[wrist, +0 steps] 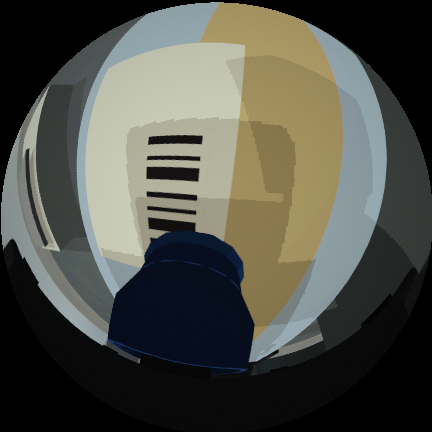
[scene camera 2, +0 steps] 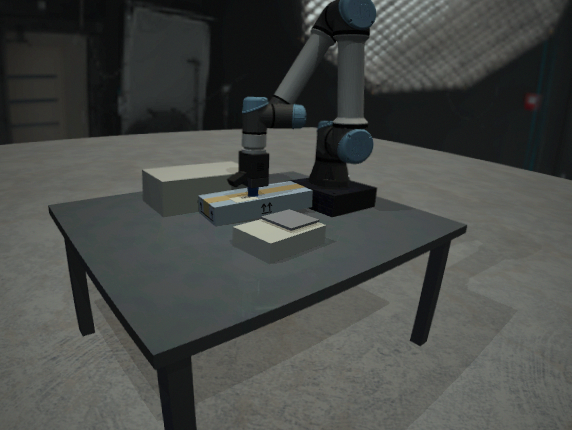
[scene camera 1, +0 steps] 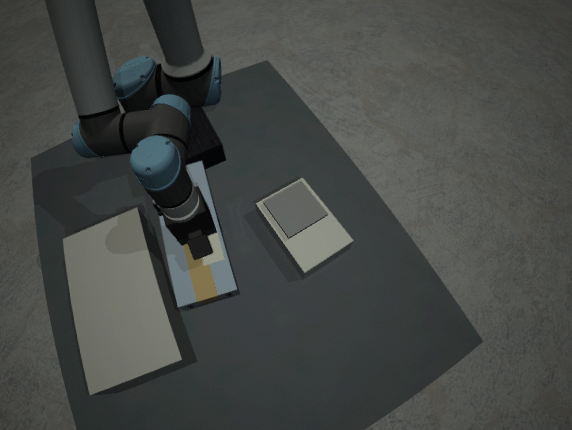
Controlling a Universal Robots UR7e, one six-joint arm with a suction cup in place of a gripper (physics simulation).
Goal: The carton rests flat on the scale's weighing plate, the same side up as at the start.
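Frame: origin at the arm's base, x left, y ahead, z down, level; metres.
Seen in the pictures: end effector, tool point: (wrist: pixel 195 251) (scene camera 2: pixel 252 199); arm's base, origin of the base link: (scene camera 2: pixel 329 182).
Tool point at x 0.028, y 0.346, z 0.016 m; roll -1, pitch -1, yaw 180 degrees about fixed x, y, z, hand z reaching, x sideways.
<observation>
Pixels of each thing's middle, then the offset from my tool point to it. Level surfaces: height alone.
- carton, body centre: (wrist: pixel 231 269) (scene camera 1: pixel 192 231) (scene camera 2: pixel 256 201) dx -0.018, dy -0.025, dz +0.015 m
- scale, body centre: (wrist: pixel 35 173) (scene camera 1: pixel 303 225) (scene camera 2: pixel 280 232) dx +0.237, dy +0.057, dz +0.022 m
- bare grey weighing plate, body centre: (wrist: pixel 26 206) (scene camera 1: pixel 295 208) (scene camera 2: pixel 290 219) dx +0.231, dy +0.023, dz -0.009 m
- large cream block, body centre: (scene camera 1: pixel 125 299) (scene camera 2: pixel 200 186) dx -0.211, dy +0.086, dz -0.001 m
- dark grey table, its level: dz +0.055 m
The carton (scene camera 1: pixel 226 277) (scene camera 2: pixel 292 202) (wrist: pixel 295 75) is a long, low, light blue box with tan tape and a cream barcode label on its top. It lies flat on the table, and the arrows on its long side point up. My gripper (scene camera 2: pixel 253 192) (wrist: pixel 192 247), a dark blue suction cup, touches the carton's top by the label and tape, and is shut on the carton. In scene camera 1 the cup is hidden under the black tool. The scale (scene camera 1: pixel 320 250) (scene camera 2: pixel 272 247) (wrist: pixel 55 175) is a cream block beside the carton, bearing a bare grey weighing plate (scene camera 1: pixel 295 207) (scene camera 2: pixel 290 219).
A large cream block (scene camera 1: pixel 120 300) (scene camera 2: pixel 172 195), taller than the carton, stands close along the carton's other long side. The arm's black base (scene camera 1: pixel 207 145) (scene camera 2: pixel 350 199) is at the carton's far end. All stand on a dark grey table (scene camera 1: pixel 350 325) (scene camera 2: pixel 175 280).
</observation>
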